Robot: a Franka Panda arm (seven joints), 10 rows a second.
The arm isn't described. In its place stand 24 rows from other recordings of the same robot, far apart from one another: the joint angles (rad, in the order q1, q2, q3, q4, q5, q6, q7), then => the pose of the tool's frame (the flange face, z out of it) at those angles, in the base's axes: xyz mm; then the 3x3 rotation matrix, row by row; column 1 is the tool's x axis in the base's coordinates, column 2 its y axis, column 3 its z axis.
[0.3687, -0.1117, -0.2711, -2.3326, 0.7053, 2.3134, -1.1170] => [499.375 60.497 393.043], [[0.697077 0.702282 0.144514], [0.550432 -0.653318 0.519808], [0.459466 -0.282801 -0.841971]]
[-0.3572, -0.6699, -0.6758, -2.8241, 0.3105, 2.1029, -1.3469] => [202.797 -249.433 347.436], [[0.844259 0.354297 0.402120], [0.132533 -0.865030 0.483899], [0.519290 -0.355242 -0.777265]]
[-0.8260, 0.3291, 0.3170, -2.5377, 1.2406, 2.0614, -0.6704] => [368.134 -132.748 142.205], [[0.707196 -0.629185 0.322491], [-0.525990 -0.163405 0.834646], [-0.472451 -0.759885 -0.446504]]
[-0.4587, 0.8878, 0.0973, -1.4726, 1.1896, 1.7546, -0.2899] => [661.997 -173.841 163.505], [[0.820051 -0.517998 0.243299], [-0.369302 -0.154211 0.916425], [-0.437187 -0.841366 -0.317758]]
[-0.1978, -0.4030, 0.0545, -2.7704, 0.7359, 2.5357, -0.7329] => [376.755 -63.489 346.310], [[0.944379 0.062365 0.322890], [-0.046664 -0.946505 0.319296], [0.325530 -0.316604 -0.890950]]
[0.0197, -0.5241, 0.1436, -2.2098, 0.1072, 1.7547, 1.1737] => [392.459 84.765 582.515], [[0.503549 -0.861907 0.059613], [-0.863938 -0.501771 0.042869], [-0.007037 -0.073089 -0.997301]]
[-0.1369, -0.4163, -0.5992, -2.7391, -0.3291, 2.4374, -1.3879] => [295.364 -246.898 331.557], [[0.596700 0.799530 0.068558], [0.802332 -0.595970 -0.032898], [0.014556 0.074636 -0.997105]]
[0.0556, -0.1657, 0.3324, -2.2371, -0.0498, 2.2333, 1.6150] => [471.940 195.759 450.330], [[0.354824 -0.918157 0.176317], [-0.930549 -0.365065 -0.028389], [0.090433 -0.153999 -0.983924]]
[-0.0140, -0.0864, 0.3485, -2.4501, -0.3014, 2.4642, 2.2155] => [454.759 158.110 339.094], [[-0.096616 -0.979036 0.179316], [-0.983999 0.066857 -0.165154], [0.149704 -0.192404 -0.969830]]
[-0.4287, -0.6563, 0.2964, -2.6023, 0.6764, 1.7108, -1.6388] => [340.144 15.457 444.857], [[0.339983 0.937316 -0.076488], [0.827957 -0.259759 0.497004], [0.445981 -0.232302 -0.864371]]
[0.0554, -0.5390, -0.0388, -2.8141, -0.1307, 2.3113, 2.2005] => [346.572 4.625 356.984], [[-0.499104 -0.865542 0.041617], [-0.865388 0.495386 -0.075477], [0.044712 -0.073685 -0.996279]]
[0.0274, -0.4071, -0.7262, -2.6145, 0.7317, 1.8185, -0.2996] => [319.280 -182.850 357.882], [[0.834535 -0.487499 0.256705], [-0.452745 -0.341279 0.823741], [-0.313965 -0.803663 -0.505522]]
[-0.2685, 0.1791, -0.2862, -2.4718, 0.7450, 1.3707, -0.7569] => [333.210 -113.205 228.144], [[0.861945 -0.424122 -0.277799], [0.150549 -0.309106 0.939036], [-0.484135 -0.851219 -0.202581]]
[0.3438, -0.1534, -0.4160, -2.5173, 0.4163, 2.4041, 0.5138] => [453.286 -28.067 333.508], [[0.638431 -0.764282 0.090992], [-0.744431 -0.583126 0.325247], [-0.195521 -0.275385 -0.941241]]
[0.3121, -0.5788, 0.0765, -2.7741, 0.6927, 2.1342, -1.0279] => [308.271 153.718 379.356], [[0.560132 0.816972 -0.137147], [0.755913 -0.436337 0.488064], [0.338892 -0.377051 -0.861966]]
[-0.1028, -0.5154, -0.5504, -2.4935, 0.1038, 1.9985, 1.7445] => [319.073 -241.490 439.369], [[-0.694773 -0.701512 0.158653], [-0.638776 0.703232 0.312136], [-0.330537 0.115521 -0.936696]]
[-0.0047, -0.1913, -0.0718, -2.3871, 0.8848, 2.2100, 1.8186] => [477.813 -11.085 405.446], [[-0.688253 -0.687082 0.232866], [-0.442626 0.652017 0.615594], [-0.574796 0.320612 -0.752873]]
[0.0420, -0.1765, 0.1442, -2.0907, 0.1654, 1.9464, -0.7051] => [495.736 107.873 502.479], [[0.673518 0.739094 0.010656], [0.731680 -0.668670 0.132385], [0.104971 -0.081367 -0.991141]]
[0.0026, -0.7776, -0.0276, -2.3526, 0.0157, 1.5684, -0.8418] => [308.676 -8.550 589.307], [[0.678786 0.734310 -0.006191], [0.734018 -0.678219 0.035165], [0.021624 -0.028414 -0.999362]]
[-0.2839, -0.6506, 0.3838, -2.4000, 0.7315, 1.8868, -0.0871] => [377.552 109.778 541.474], [[0.989486 -0.032684 0.140886], [-0.093482 -0.887821 0.450594], [0.110354 -0.459027 -0.881542]]
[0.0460, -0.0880, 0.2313, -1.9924, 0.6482, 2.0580, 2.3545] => [520.797 185.224 523.213], [[-0.683628 -0.727299 0.060737], [-0.582749 0.594066 0.554516], [-0.439381 0.343688 -0.829953]]
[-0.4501, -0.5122, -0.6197, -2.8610, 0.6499, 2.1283, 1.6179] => [199.480 -246.744 303.857], [[-0.808561 -0.258335 0.528671], [0.079378 0.842368 0.533025], [-0.583034 0.472948 -0.660599]]
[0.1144, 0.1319, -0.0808, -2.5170, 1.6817, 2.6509, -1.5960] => [440.026 -13.195 215.470], [[0.874065 0.189317 0.447403], [-0.053487 -0.877843 0.475953], [0.482855 -0.439944 -0.757166]]
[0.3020, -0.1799, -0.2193, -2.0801, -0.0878, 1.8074, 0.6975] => [492.516 28.821 495.633], [[0.831739 -0.547611 -0.091280], [-0.553261 -0.831215 -0.054629], [-0.045958 0.095939 -0.994326]]
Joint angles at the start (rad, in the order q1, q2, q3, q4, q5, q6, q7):
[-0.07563, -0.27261, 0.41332, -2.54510, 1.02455, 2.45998, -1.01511]
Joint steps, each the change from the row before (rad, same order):
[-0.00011, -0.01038, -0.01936, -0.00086, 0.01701, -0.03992, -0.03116]
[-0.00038, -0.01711, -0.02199, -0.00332, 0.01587, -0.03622, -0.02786]
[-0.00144, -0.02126, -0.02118, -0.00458, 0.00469, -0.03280, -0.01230]
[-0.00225, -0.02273, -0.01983, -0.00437, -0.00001, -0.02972, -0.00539]
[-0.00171, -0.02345, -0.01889, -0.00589, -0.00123, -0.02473, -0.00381]
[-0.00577, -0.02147, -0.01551, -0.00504, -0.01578, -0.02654, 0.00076]
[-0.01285, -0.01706, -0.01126, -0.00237, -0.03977, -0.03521, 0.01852]
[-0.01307, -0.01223, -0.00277, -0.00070, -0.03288, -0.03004, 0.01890]
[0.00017, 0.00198, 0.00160, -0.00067, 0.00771, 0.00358, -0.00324]
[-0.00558, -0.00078, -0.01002, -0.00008, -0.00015, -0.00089, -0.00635]
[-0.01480, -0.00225, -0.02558, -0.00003, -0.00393, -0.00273, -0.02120]
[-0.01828, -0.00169, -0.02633, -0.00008, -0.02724, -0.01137, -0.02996]
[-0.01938, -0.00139, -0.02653, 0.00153, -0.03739, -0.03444, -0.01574]
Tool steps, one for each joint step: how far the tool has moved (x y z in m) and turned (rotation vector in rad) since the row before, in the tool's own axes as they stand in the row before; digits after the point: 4 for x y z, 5 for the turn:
[-0.0017, 0.0018, -0.0045, 0.03014, 0.00522, -0.00769]
[-0.0016, 0.0018, -0.0074, 0.02346, 0.01227, -0.00644]
[-0.0015, 0.0011, -0.0089, 0.01523, 0.01006, -0.00140]
[-0.0011, 0.0006, -0.0095, 0.01066, 0.00981, 0.00021]
[-0.0014, 0.0002, -0.0095, 0.00666, 0.01024, -0.00003]
[-0.0019, 0.0006, -0.0089, 0.00295, -0.00122, -0.00394]
[-0.0030, 0.0016, -0.0079, 0.00055, -0.02270, 0.00240]
[-0.0025, 0.0004, -0.0049, 0.00096, -0.02349, 0.00400]
[0.0000, 0.0002, 0.0010, 0.00140, 0.00439, 0.00170]
[-0.0013, 0.0046, -0.0042, -0.00383, 0.00870, 0.00489]
[-0.0036, 0.0117, -0.0111, -0.01147, 0.01992, 0.00548]
[-0.0057, 0.0126, -0.0112, -0.01418, 0.00036, -0.01328]
[-0.0074, 0.0106, -0.0098, 0.00244, -0.01616, -0.00407]

